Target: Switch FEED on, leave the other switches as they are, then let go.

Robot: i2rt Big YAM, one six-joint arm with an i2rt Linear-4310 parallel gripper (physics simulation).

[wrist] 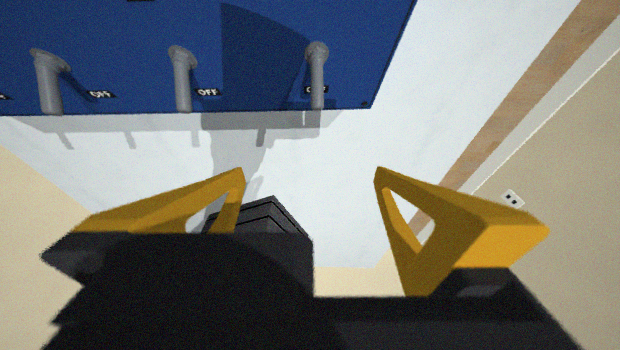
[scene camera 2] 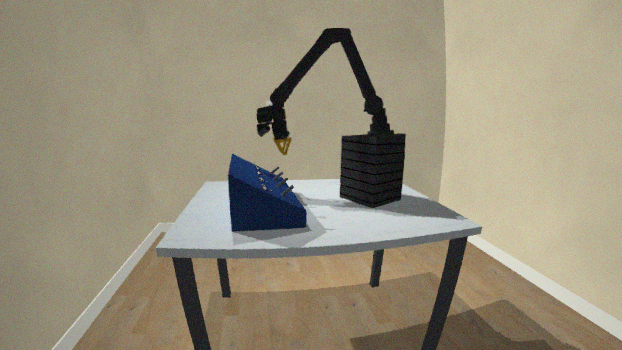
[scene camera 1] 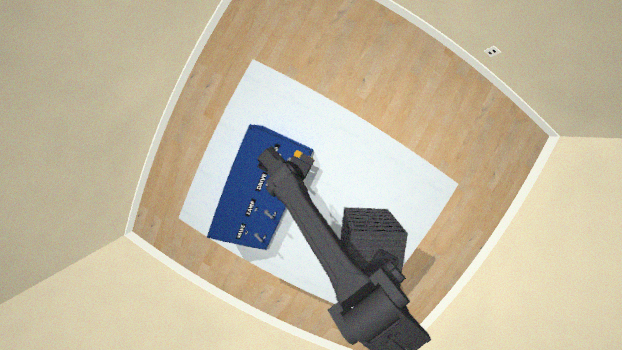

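Pixels of known places: gripper, fingertip midpoint: [wrist: 309, 174] [scene camera 2: 283, 153]; arm's base at its link origin: [scene camera 2: 380, 134] [scene camera 1: 379, 266].
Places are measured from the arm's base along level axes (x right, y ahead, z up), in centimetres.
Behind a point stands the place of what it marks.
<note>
The blue sloped switch panel [scene camera 1: 237, 185] @(x -3.7, y 59.3, z -12.8 cm) [scene camera 2: 262, 210] @(x -29.7, y 51.0, z -22.5 cm) [wrist: 125, 30] @(x -1.3, y 47.6, z -18.9 cm) stands on the table. In the overhead view, LAMP [scene camera 1: 251, 207] @(x -10.4, y 50.9, z -16.8 cm) and VALVE [scene camera 1: 241, 231] @(x -22.5, y 50.0, z -16.7 cm) labels show; the arm covers the far end of the panel, and no FEED label is readable. In the wrist view, a grey end lever [wrist: 317, 75] @(x 13.9, y 45.6, z -17.9 cm), a middle lever [wrist: 183, 82] @(x 2.3, y 44.4, z -17.8 cm) and a left lever [wrist: 49, 87] @(x -9.6, y 43.3, z -17.8 cm) all point down to the OFF side. My gripper [scene camera 2: 283, 149] @(x 13.5, y 41.1, z -10.4 cm) [wrist: 309, 174] @(x 13.5, y 41.1, z -10.4 cm) is open and empty, above the panel and apart from the levers. One yellow finger [scene camera 1: 298, 154] @(x 19.5, y 44.4, z -3.5 cm) shows from overhead.
The white table [scene camera 1: 350, 145] @(x 30.8, y 28.0, z -29.4 cm) [scene camera 2: 350, 235] @(x -37.1, y 24.0, z -29.4 cm) also carries the black ribbed arm base [scene camera 1: 375, 225] @(x 10.6, y 7.3, z -8.3 cm) [scene camera 2: 372, 170] @(x -11.0, y 7.5, z -13.9 cm), to the right of the panel. The dark arm [scene camera 1: 315, 230] @(x 13.7, y 33.8, z 32.8 cm) [scene camera 2: 305, 62] @(x 10.2, y 32.2, z 31.7 cm) arches from this base over to the panel's end. A wall socket [scene camera 1: 492, 51] [wrist: 512, 199] is beyond the table.
</note>
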